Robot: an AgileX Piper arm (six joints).
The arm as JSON. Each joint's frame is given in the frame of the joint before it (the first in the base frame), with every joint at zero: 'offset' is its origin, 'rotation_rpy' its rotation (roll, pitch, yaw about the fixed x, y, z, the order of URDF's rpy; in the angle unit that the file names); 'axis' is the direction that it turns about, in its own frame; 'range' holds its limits. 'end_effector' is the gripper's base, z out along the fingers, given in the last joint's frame.
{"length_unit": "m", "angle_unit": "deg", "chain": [
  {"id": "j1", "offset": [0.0, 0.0, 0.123], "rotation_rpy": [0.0, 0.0, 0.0], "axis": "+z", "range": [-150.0, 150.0]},
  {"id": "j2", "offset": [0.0, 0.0, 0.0], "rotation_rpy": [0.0, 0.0, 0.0], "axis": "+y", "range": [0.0, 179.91]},
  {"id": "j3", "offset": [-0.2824, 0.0, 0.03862], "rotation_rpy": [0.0, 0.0, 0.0], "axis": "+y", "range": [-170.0, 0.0]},
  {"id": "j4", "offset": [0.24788, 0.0, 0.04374], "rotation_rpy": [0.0, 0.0, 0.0], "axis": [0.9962, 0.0, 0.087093], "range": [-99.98, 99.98]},
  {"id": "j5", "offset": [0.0, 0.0, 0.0], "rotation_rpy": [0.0, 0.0, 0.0], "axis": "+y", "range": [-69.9, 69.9]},
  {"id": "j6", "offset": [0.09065, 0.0, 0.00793], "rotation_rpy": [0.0, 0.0, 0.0], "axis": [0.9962, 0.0, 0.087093], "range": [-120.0, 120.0]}
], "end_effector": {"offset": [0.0, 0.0, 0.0], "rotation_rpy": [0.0, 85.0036, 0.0]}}
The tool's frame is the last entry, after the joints.
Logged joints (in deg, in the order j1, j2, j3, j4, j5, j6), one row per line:
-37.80, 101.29, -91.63, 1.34, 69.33, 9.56
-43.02, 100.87, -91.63, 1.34, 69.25, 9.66
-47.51, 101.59, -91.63, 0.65, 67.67, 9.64
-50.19, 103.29, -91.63, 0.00, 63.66, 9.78
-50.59, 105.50, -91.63, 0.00, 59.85, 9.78
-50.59, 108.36, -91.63, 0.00, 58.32, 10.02
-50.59, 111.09, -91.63, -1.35, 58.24, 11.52
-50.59, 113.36, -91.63, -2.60, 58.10, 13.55
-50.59, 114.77, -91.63, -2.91, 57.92, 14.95
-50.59, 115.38, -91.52, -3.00, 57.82, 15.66
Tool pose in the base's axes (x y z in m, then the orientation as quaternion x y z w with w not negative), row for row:
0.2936, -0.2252, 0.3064, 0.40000, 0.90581, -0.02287, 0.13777
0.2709, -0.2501, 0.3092, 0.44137, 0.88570, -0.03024, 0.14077
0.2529, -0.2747, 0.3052, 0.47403, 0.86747, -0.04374, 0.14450
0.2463, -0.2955, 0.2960, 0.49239, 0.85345, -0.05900, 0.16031
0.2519, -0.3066, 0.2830, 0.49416, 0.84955, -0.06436, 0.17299
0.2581, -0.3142, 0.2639, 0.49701, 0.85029, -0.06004, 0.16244
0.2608, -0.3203, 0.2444, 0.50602, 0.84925, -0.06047, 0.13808
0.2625, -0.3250, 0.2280, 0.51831, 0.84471, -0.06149, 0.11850
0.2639, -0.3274, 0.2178, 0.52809, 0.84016, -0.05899, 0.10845
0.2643, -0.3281, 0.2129, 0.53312, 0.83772, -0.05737, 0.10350
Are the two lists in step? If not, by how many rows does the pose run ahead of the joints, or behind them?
They are in step.
